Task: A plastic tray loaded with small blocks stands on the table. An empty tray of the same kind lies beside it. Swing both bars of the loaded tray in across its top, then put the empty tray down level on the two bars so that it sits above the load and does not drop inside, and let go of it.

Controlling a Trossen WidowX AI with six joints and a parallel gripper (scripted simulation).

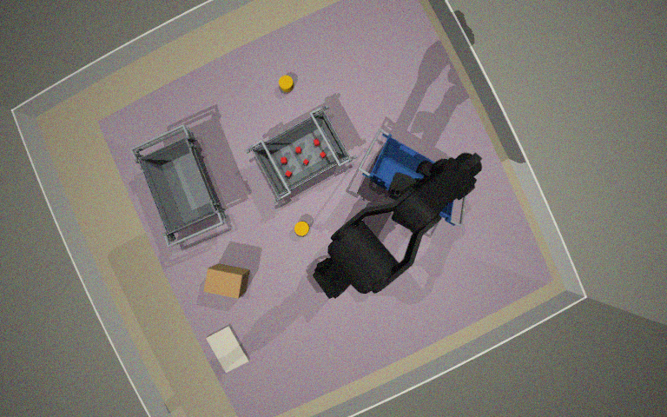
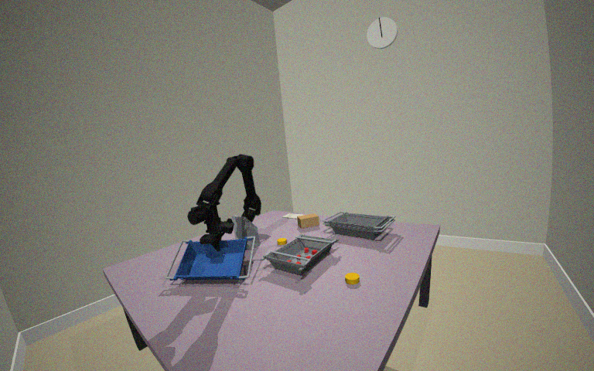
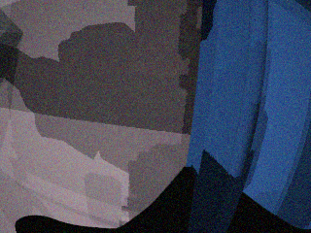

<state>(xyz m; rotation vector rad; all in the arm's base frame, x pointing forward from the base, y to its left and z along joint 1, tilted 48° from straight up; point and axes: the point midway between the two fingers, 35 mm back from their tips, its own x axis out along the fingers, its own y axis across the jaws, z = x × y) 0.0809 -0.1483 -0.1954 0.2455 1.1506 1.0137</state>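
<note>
The blue tray is 40 mm ahead of my gripper tip, 70 mm to the right of it and 10 mm below it. Round my gripper tip: white pad: 190 mm behind, 810 mm to the left, 80 mm below; cardboard box: 40 mm ahead, 660 mm to the left, 50 mm below.
</note>
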